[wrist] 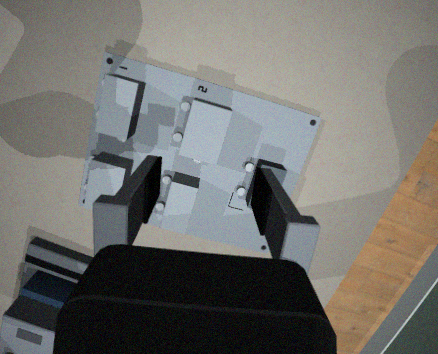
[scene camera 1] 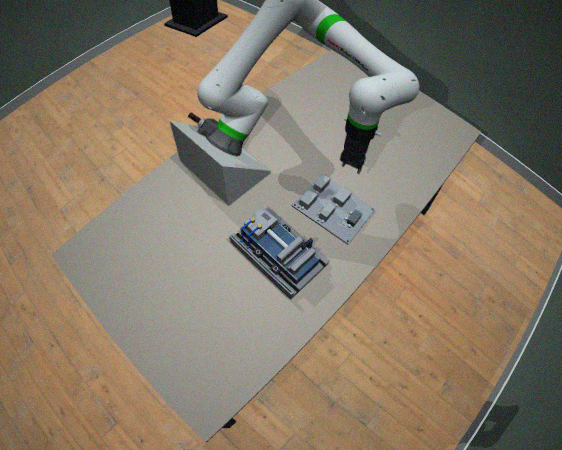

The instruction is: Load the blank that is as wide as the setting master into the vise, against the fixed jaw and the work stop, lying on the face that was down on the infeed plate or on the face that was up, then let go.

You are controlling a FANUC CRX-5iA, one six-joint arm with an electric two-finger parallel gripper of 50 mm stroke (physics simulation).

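Frame: origin at the arm's base, x back, y down, z right, level; centimetres.
Where they show: gripper, fingertip midpoint: (wrist: 207,181) (scene camera 1: 351,168); arm's base, link origin: (scene camera 1: 223,145).
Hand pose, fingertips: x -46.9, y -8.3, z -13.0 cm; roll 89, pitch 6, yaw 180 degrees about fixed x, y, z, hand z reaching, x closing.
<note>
Each offset is from my fingertips to the top centre of the thing. "spot": to the spot under its first point.
The infeed plate {dy +19.2, dx +0.9, dz +5.0 cm} (scene camera 1: 345,234) (wrist: 295,132) bears several light grey blocks. One block {dy +15.7, dx +0.4, dz +0.5 cm} (scene camera 1: 342,196) (wrist: 206,131) lies near the mark 2, beside two pins. Others are a block {dy +15.7, dx +9.9, dz -0.1 cm} (scene camera 1: 321,183) (wrist: 115,107) near mark 1, a block {dy +15.7, dx +10.1, dz +9.1 cm} (scene camera 1: 308,200) (wrist: 105,180) and a block {dy +15.7, dx +1.5, dz +9.5 cm} (scene camera 1: 327,212) (wrist: 180,202). A darker grey block {dy +16.8, dx -7.9, dz +5.4 cm} (scene camera 1: 354,217) is partly hidden behind the right finger in the wrist view. The vise {dy +10.1, dx +6.9, dz +32.1 cm} (scene camera 1: 266,243) (wrist: 47,287) has a gap between its two jaws. My gripper (scene camera 1: 352,169) (wrist: 207,181) is open and empty, above the plate.
Small pins {dy +18.4, dx +3.3, dz +2.2 cm} (wrist: 177,136) stand up from the plate between the blocks. Blue hoses (scene camera 1: 244,229) and a small black part {spot: dy +10.6, dx -1.5, dz +27.6 cm} (scene camera 1: 308,243) rise at the vise. The grey wedge-shaped robot base (scene camera 1: 205,167) stands behind the vise. The table edge lies beyond the plate.
</note>
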